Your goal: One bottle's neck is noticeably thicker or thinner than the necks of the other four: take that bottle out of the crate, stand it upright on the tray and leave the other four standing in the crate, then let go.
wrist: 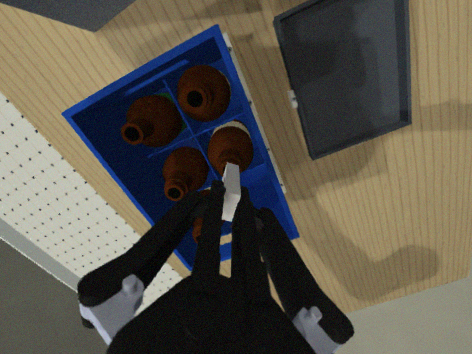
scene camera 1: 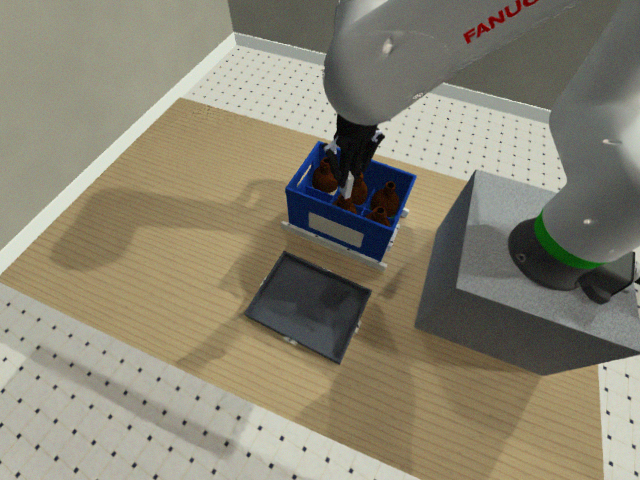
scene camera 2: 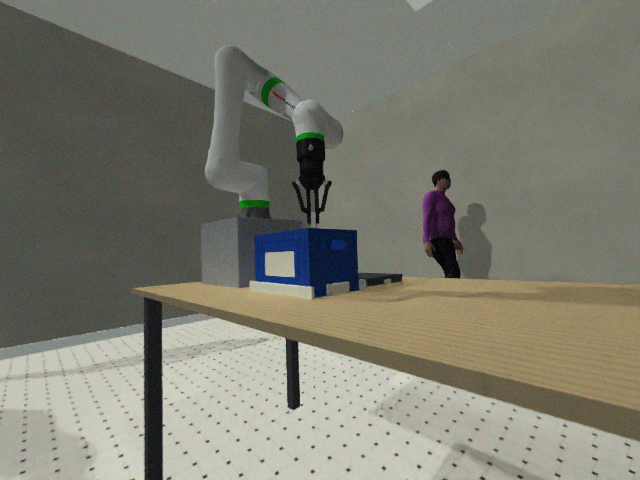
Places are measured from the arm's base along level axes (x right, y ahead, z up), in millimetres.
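Where they show: gripper, fingertip midpoint: [wrist: 229,174] [scene camera 1: 344,193]; arm's base, link origin: [scene camera 1: 547,254] [scene camera 2: 255,222].
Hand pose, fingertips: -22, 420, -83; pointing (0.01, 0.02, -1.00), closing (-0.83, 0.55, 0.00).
Note:
Things, the pixels of their top centre, and the offset from my fingertips, as dx, dy, dz. Level surfaces: height alone.
- blue crate, top centre: [wrist: 198,185] [scene camera 1: 352,181] [scene camera 2: 303,233] +41, +1, +4
- end bottle, top centre: [wrist: 201,239] [scene camera 1: 326,160] +77, +97, -8
- dark tray, top centre: [wrist: 351,76] [scene camera 1: 309,301] [scene camera 2: 358,274] -228, -48, -146
- wooden table, surface height: dz -171
The blue crate [scene camera 1: 297,207] [scene camera 2: 333,266] [wrist: 102,137] holds five upright brown bottles. Towards the tray are a middle bottle [scene camera 1: 345,203] [wrist: 230,145] and a base-side bottle [scene camera 1: 378,215] [wrist: 212,92]. In the far row are a base-side bottle [scene camera 1: 385,200] [wrist: 159,120], a middle bottle [scene camera 1: 359,191] [wrist: 187,165] and an end bottle [scene camera 1: 324,179] [wrist: 198,231]. My gripper [scene camera 1: 347,184] [scene camera 2: 313,221] [wrist: 229,174] is shut and empty, its tips over the tray-side middle bottle, whose neck they hide in the wrist view. The dark tray [scene camera 1: 289,304] [scene camera 2: 379,279] [wrist: 385,100] holds no bottle. I cannot tell which neck differs.
Pale rails [scene camera 1: 330,244] [scene camera 2: 281,290] line the crate's base. The grey pedestal [scene camera 1: 444,273] [scene camera 2: 219,253] carries the arm beside the crate. The wooden table [scene camera 1: 155,170] [scene camera 2: 465,320] bears crate and tray. A person in purple [scene camera 2: 439,217] stands beyond the table.

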